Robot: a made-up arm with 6 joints.
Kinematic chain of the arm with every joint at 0, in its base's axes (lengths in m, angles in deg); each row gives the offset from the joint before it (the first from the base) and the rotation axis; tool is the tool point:
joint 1: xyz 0 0 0.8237 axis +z
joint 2: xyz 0.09 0 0 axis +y
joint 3: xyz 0 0 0.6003 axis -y
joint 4: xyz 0 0 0.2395 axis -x
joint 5: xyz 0.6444 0 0 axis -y
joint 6: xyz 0.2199 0 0 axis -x
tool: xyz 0 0 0
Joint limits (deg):
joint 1: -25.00..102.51
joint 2: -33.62..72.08
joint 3: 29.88..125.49
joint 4: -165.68..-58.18
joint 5: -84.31..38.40
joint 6: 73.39..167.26
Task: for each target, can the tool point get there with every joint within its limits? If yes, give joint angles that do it. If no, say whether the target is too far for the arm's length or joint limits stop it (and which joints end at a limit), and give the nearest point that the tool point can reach.
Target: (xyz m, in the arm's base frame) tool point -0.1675 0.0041 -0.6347
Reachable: no: joint limits stop it (at a limit: joint 1, joint 2, joint 3, joint 4, joint 5) | nearest point -0.4497 1.1684 0.6529 | short by 1.759 m
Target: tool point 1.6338 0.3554 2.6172
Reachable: no: too far | nearest point 1.0620 0.2310 1.9538 | short by 0.885 m
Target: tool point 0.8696 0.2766 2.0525
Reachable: yes | joints 13.02 44.54 87.11 -137.66 -29.79 105.44
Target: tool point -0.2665 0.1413 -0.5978
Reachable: no: joint limits stop it (at a limit: joint 1, joint 2, joint 3, joint 4, joint 5) | nearest point -0.4497 1.1684 0.6529 | short by 1.629 m
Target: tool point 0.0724 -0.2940 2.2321
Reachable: yes | joints 89.88 -6.43 91.58 -118.20 22.12 108.67
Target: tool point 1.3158 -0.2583 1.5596
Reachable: yes | joints -14.27 42.19 40.28 -137.13 -29.63 124.57
